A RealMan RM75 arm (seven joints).
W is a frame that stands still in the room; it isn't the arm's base.
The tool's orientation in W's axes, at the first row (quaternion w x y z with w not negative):
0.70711 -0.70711 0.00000 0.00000
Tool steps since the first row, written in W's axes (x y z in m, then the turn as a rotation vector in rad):
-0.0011 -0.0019 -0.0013 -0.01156 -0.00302 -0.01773
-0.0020 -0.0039 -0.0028 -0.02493 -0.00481 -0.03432
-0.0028 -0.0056 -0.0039 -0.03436 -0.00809 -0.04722
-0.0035 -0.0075 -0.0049 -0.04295 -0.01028 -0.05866
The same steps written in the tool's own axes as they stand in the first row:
-0.0011 0.0013 -0.0019 -0.01156 0.01773 -0.00302
-0.0020 0.0028 -0.0039 -0.02493 0.03432 -0.00481
-0.0028 0.0039 -0.0056 -0.03436 0.04722 -0.00809
-0.0035 0.0049 -0.0075 -0.04295 0.05866 -0.01028

